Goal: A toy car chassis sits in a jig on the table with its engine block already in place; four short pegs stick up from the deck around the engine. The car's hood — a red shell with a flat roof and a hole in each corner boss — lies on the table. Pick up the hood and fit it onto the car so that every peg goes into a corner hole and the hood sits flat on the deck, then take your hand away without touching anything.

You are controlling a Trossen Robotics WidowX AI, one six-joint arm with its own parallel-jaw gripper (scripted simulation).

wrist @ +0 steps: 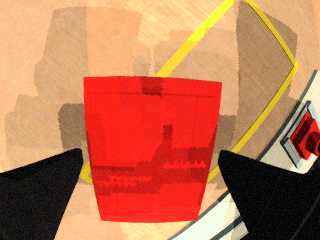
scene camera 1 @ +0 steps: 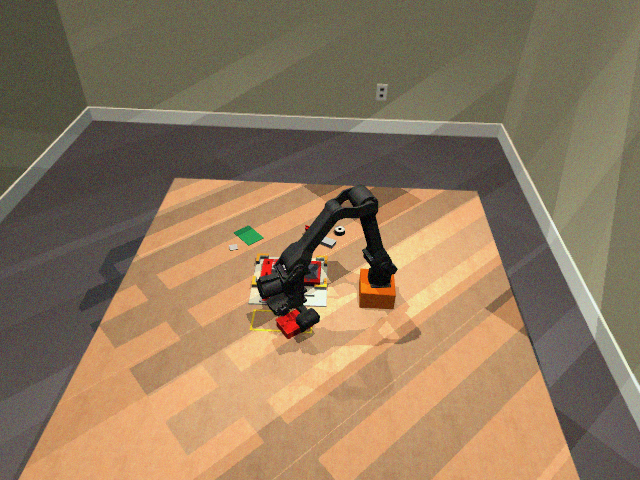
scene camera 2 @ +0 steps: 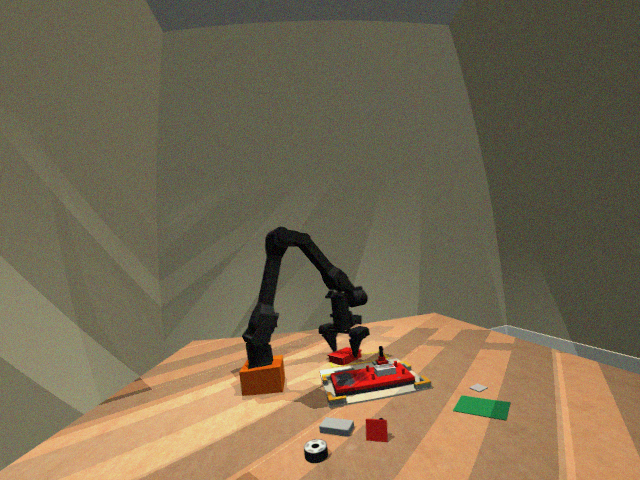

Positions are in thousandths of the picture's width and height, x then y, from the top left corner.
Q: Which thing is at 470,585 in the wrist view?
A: A red hood.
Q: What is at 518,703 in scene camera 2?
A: My gripper.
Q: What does my gripper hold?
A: Nothing.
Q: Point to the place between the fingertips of my gripper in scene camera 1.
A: At 460,672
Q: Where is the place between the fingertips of my gripper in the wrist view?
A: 473,660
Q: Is my gripper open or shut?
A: Open.
